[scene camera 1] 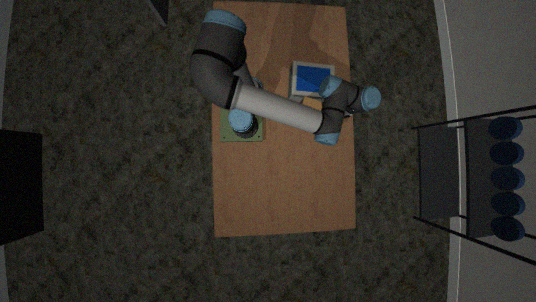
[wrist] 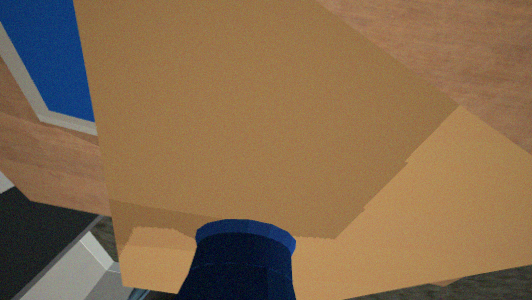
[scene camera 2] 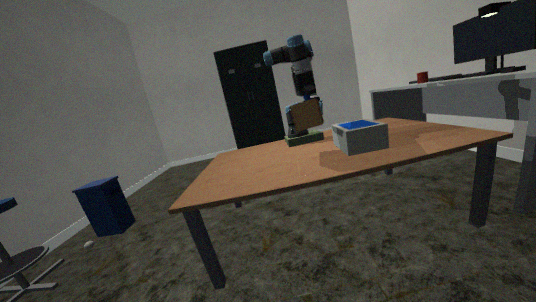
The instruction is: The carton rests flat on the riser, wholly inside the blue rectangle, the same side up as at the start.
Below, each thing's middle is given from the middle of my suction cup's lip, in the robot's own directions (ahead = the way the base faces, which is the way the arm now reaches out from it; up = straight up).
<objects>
Now: suction cup 2 cm past the carton (scene camera 2: pixel 307 114) and 8 cm above it.
</objects>
